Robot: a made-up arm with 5 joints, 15 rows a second.
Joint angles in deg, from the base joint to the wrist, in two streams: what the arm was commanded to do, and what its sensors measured. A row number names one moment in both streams.
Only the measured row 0 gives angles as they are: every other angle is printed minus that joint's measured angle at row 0.
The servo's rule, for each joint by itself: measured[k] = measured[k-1] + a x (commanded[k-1-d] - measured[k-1]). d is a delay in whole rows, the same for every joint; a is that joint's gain. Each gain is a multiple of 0.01, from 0.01 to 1. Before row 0 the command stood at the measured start. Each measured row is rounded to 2 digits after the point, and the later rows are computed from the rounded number. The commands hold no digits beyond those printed.
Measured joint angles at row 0:
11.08 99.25 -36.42 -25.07 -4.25
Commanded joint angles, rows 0 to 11:
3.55 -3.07 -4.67 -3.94 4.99
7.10 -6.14 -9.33 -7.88 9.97
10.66 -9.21 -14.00 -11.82 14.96
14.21 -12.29 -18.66 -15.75 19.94
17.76 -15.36 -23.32 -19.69 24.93
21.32 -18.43 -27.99 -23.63 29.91
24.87 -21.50 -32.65 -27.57 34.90
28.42 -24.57 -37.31 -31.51 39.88
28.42 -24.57 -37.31 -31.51 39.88
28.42 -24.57 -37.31 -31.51 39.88
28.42 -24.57 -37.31 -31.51 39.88
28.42 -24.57 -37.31 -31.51 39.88
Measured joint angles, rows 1 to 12:
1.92 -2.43 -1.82 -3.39 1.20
4.72 -5.36 -4.75 -7.25 3.30
7.93 -8.40 -8.36 -11.18 6.10
11.32 -11.47 -12.38 -15.11 9.42
14.80 -14.54 -16.65 -19.05 13.14
18.32 -17.61 -21.07 -22.99 17.16
21.86 -20.68 -25.59 -26.93 21.42
25.40 -23.75 -30.16 -30.87 25.85
27.03 -24.40 -32.95 -31.42 29.22
27.78 -24.53 -34.65 -31.50 31.78
28.13 -24.56 -35.69 -31.51 33.72
28.29 -24.57 -36.32 -31.51 35.20
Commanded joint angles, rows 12 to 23:
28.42 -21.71 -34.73 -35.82 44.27
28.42 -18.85 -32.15 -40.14 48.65
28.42 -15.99 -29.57 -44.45 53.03
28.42 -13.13 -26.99 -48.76 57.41
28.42 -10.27 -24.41 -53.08 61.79
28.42 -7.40 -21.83 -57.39 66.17
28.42 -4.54 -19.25 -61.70 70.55
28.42 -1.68 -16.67 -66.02 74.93
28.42 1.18 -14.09 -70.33 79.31
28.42 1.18 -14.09 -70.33 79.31
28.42 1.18 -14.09 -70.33 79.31
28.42 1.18 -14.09 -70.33 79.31
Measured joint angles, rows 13 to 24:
28.36 -22.31 -35.70 -35.22 37.38
28.39 -19.58 -34.32 -39.45 40.08
28.41 -16.74 -32.47 -43.75 43.19
28.42 -13.89 -30.33 -48.06 46.60
28.42 -11.03 -28.02 -52.38 50.25
28.42 -8.16 -25.61 -56.69 54.07
28.42 -5.30 -23.13 -61.00 58.03
28.42 -2.44 -20.61 -65.32 62.09
28.42 0.42 -18.07 -69.63 66.22
28.42 1.02 -16.52 -70.23 69.36
28.42 1.15 -15.57 -70.32 71.75
28.42 1.17 -14.99 -70.33 73.56

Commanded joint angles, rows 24 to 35:
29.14 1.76 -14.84 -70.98 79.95
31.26 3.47 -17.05 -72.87 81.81
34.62 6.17 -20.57 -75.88 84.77
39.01 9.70 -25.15 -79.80 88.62
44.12 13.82 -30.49 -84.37 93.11
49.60 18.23 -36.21 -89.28 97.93
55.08 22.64 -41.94 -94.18 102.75
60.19 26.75 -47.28 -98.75 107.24
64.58 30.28 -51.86 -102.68 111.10
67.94 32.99 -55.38 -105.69 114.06
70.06 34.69 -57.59 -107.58 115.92
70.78 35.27 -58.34 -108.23 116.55
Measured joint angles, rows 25 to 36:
28.81 1.64 -14.93 -70.89 75.09
30.13 3.09 -15.76 -72.59 76.70
32.55 5.52 -17.64 -75.42 78.64
36.04 8.82 -20.57 -79.19 81.04
40.40 12.77 -24.44 -83.64 83.94
45.37 17.08 -29.03 -88.49 87.30
50.61 21.47 -34.06 -93.38 91.01
55.78 25.64 -39.22 -98.00 94.91
60.53 29.31 -44.15 -102.02 98.80
64.53 32.22 -48.53 -105.18 102.46
67.52 34.17 -52.06 -107.24 105.69
69.28 35.04 -54.51 -108.09 108.30

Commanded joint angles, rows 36 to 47:
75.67 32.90 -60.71 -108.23 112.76
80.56 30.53 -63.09 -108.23 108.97
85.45 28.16 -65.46 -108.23 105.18
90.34 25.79 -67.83 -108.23 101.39
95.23 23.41 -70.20 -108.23 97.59
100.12 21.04 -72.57 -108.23 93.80
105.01 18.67 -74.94 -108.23 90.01
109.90 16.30 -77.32 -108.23 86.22
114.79 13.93 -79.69 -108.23 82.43
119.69 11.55 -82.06 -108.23 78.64
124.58 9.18 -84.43 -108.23 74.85
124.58 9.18 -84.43 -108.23 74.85
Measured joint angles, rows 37 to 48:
72.73 33.35 -56.93 -108.21 109.37
76.96 31.12 -59.33 -108.23 109.27
81.54 28.78 -61.72 -108.23 108.29
86.29 26.42 -64.10 -108.23 106.63
91.12 24.04 -66.48 -108.23 104.46
95.98 21.67 -68.86 -108.23 101.90
100.86 19.30 -71.23 -108.23 99.05
105.74 16.93 -73.61 -108.23 95.97
110.63 14.56 -75.98 -108.23 92.72
115.52 12.18 -78.35 -108.23 89.34
120.41 9.81 -80.72 -108.23 85.86
122.66 9.31 -82.17 -108.23 83.22

